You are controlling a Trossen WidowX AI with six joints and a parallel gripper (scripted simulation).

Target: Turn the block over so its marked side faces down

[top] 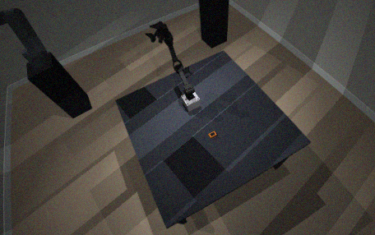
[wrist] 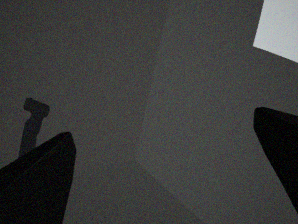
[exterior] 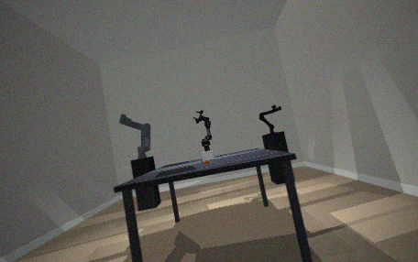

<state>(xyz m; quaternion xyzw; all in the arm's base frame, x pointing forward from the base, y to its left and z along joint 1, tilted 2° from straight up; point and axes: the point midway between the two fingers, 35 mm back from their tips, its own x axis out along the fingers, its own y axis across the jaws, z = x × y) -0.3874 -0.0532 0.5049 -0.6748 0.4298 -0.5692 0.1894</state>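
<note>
Right now the orange block is 79 cm ahead of my gripper tip, 8 cm to the left of it and 60 cm below it.
</note>
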